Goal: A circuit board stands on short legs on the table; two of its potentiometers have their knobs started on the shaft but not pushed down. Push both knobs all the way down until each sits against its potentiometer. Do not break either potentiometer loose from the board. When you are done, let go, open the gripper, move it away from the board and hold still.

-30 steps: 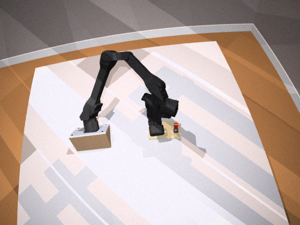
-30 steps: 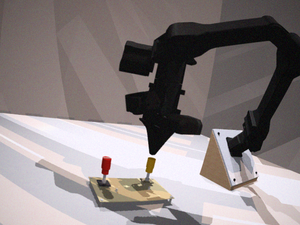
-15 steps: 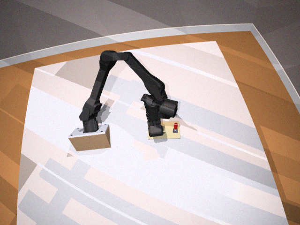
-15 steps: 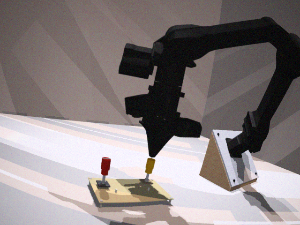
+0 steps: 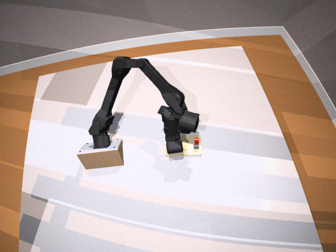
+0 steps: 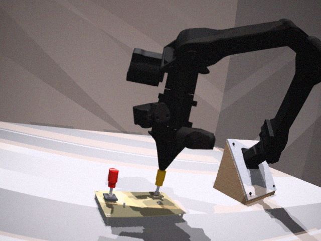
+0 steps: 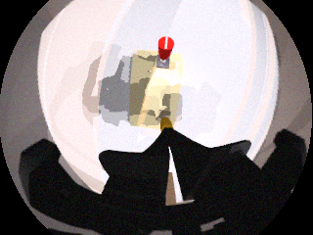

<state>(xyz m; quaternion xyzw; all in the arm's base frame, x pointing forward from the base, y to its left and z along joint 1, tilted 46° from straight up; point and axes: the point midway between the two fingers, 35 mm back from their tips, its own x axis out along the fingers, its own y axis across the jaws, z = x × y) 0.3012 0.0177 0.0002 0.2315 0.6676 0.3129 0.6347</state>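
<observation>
Now: gripper tip 20 mm above the yellow knob. The rest, counted from my gripper tip: red knob (100 mm ahead, 10 mm to the left, 10 mm below).
</observation>
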